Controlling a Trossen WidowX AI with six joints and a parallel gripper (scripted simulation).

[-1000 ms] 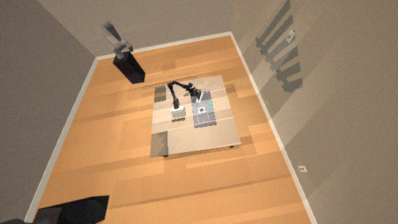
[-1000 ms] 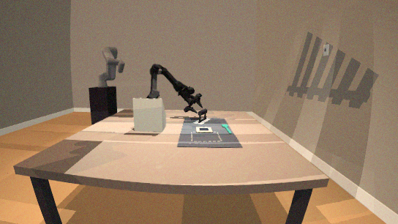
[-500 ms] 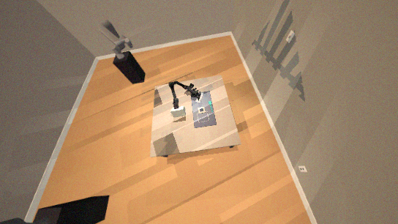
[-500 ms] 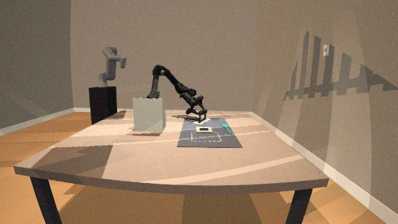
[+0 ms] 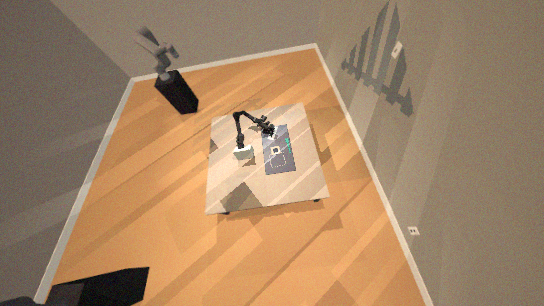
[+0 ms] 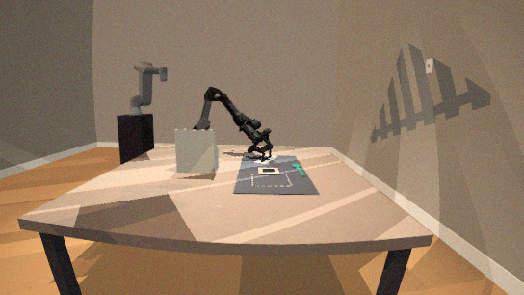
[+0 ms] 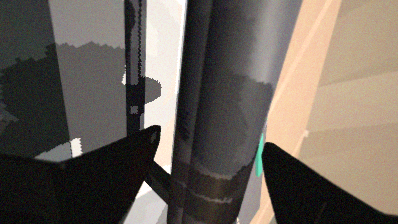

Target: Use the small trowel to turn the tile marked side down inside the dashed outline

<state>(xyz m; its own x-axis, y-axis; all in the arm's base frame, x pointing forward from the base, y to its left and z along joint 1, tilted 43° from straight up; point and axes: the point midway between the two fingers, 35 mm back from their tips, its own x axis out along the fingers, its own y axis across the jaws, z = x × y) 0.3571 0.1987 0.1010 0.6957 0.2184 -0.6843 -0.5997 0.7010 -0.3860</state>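
My gripper tip is now 2 cm past the trowel, 1 cm to the right of it and 2 cm above it. The rest, counted from my gripper tip: small pale tile: 23 cm to the right, 5 cm below; dark mat: 2 cm ahead, 20 cm to the right, 8 cm below; small green t-shaped piece: 16 cm ahead, 17 cm to the right, 5 cm below.
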